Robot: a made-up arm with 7 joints.
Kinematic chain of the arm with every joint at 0, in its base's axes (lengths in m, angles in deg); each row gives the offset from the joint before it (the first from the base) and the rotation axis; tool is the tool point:
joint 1: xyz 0 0 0.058 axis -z
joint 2: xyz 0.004 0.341 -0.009 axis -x
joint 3: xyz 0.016 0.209 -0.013 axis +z
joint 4: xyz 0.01 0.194 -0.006 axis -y
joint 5: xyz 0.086 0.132 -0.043 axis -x
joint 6: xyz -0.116 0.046 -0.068 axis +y
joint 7: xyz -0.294 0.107 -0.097 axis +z
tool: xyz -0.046 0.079 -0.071
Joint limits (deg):
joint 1: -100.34..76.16
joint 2: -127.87..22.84
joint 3: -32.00..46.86
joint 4: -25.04..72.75
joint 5: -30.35..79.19
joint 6: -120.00..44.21
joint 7: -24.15..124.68
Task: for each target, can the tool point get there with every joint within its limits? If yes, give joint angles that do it. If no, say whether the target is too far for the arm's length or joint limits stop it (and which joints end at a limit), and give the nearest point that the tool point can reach.
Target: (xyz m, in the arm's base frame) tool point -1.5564 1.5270 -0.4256
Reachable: no: too far | nearest point -0.9584 0.9403 -0.2094 | short by 0.865 m
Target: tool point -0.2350 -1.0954 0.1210
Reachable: no: joint limits stop it (at a limit: joint 1, joint 3, joint 4) | nearest point -0.4094 -0.7893 0.2178 | short by 0.365 m
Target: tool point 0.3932 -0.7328 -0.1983
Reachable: no: joint limits stop it (at a limit: joint 1, joint 2, joint 3, joint 4) | nearest point 0.5253 -0.4956 -0.1946 | short by 0.272 m
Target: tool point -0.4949 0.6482 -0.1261
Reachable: yes | joints -24.65 -39.11 28.65 34.81 64.04 -4.77 108.40
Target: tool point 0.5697 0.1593 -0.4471
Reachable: yes | joints 43.26 10.14 -16.23 58.54 57.05 -30.99 7.58
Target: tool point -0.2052 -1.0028 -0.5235
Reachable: no: joint limits stop it (at a limit: joint 1, joint 2, joint 3, joint 4) | nearest point -0.3876 -0.7401 -0.3835 | short by 0.349 m
